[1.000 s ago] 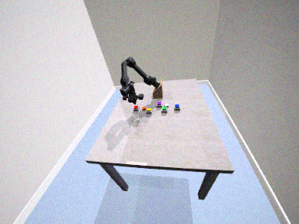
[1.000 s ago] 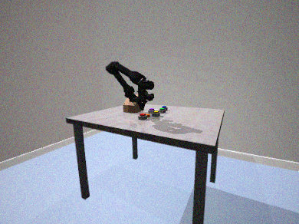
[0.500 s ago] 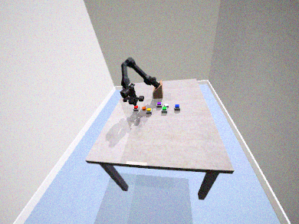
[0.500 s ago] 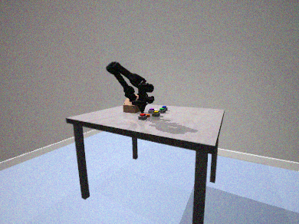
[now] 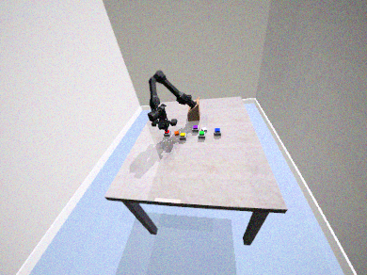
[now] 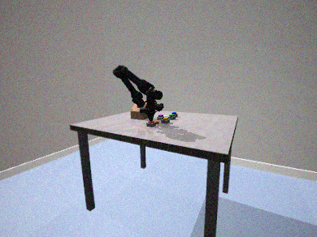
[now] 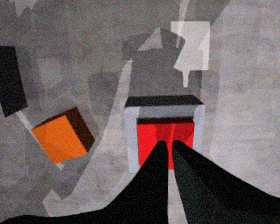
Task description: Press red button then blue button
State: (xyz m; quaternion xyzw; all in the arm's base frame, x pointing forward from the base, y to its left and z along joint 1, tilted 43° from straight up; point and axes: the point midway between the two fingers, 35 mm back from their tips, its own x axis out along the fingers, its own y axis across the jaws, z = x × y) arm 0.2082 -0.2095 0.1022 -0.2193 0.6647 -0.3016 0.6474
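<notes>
The red button is 10 mm below my gripper tip. From my gripper tip the other things lie so: yellow button (130 mm to the left, 60 mm ahead); orange block (80 mm to the left, 20 mm below); purple button (220 mm to the left, 20 mm behind).
</notes>
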